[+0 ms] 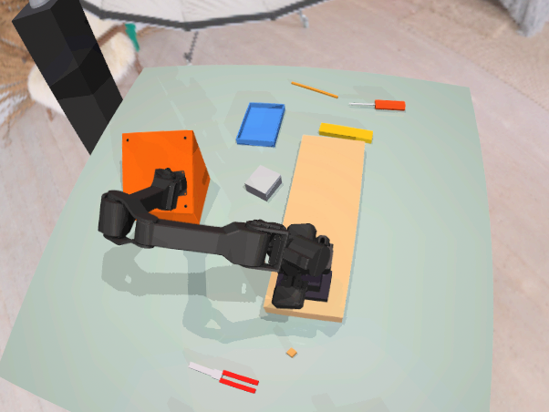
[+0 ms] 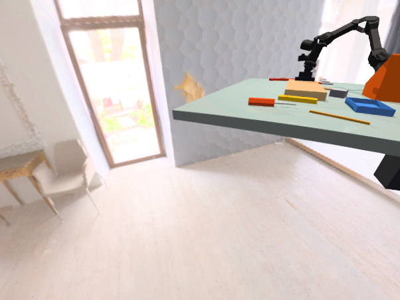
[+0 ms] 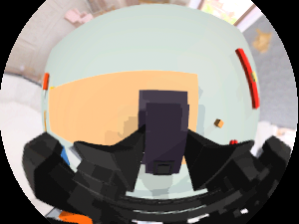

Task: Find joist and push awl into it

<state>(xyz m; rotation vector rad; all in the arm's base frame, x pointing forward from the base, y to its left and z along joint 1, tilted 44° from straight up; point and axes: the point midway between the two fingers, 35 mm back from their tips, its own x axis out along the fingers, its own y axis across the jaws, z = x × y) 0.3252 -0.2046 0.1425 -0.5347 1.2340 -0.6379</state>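
Right now my gripper tip is 2 cm below the stud finder and 2 cm past it. Round my gripper tip: small tan cube: 15 cm to the right, 6 cm below, 3 cm behind; then grey block: 31 cm to the left, 12 cm behind, 5 cm below; then awl: 17 cm behind, 11 cm to the left, 6 cm below.
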